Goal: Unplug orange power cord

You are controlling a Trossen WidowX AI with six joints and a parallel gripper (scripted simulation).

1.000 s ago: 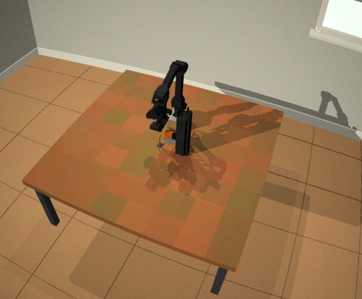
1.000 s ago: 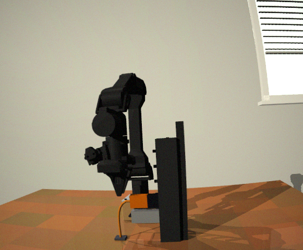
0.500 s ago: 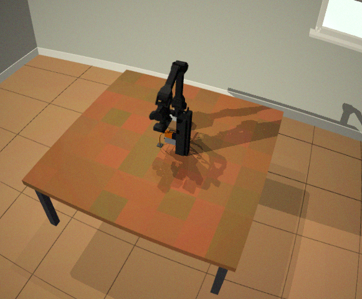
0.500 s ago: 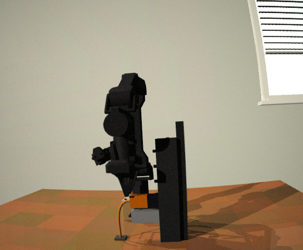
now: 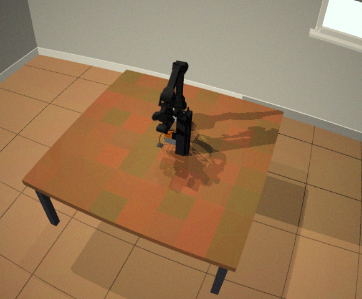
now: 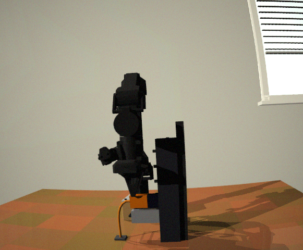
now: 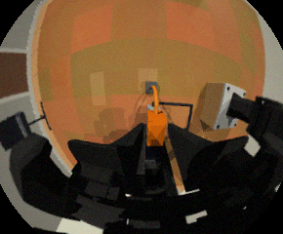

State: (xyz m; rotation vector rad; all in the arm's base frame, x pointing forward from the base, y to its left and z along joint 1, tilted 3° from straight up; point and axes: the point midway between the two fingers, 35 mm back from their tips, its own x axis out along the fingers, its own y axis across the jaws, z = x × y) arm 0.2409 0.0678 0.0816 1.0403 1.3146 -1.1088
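Now: gripper tip 3 cm to the right of the orange plug, 1 cm past it and 1 cm above it.
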